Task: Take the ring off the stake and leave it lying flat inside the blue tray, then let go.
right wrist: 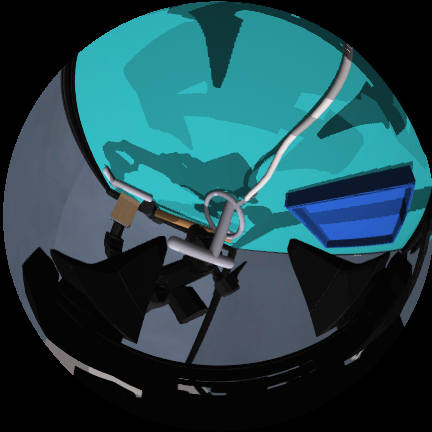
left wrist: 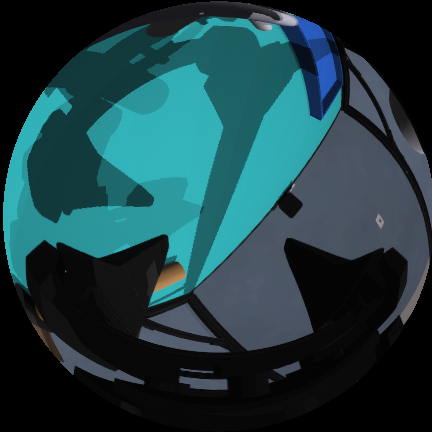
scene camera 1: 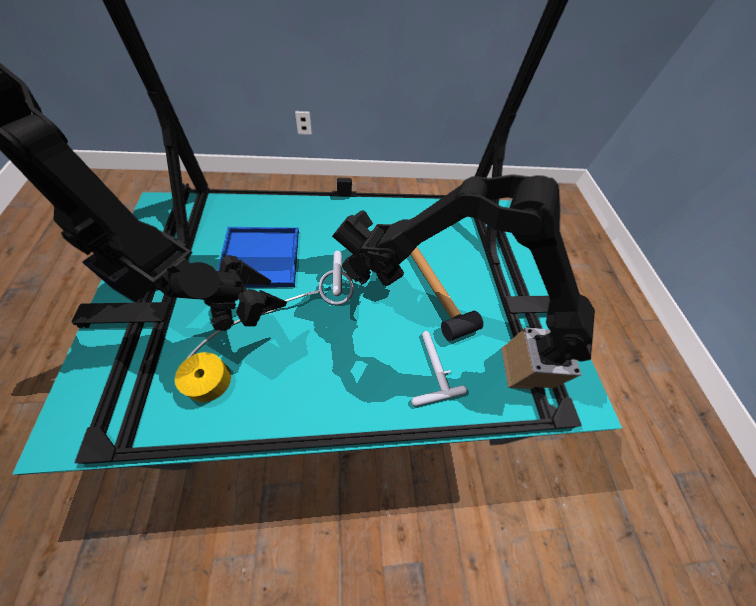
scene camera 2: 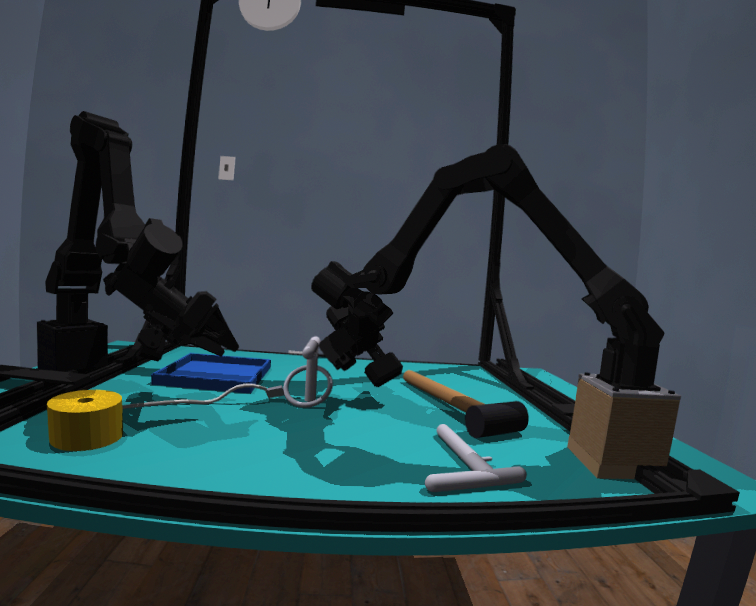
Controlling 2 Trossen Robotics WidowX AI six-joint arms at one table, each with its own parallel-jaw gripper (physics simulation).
Observation:
On the table rest a T-shaped bar, a hammer and a yellow spool. Also in view: my left gripper, my right gripper, a thin grey part, a stake and a blue tray.
My left gripper also shows in the right wrist view, in the left wrist view and in scene camera 1. My right gripper is seen too in the right wrist view and in scene camera 1.

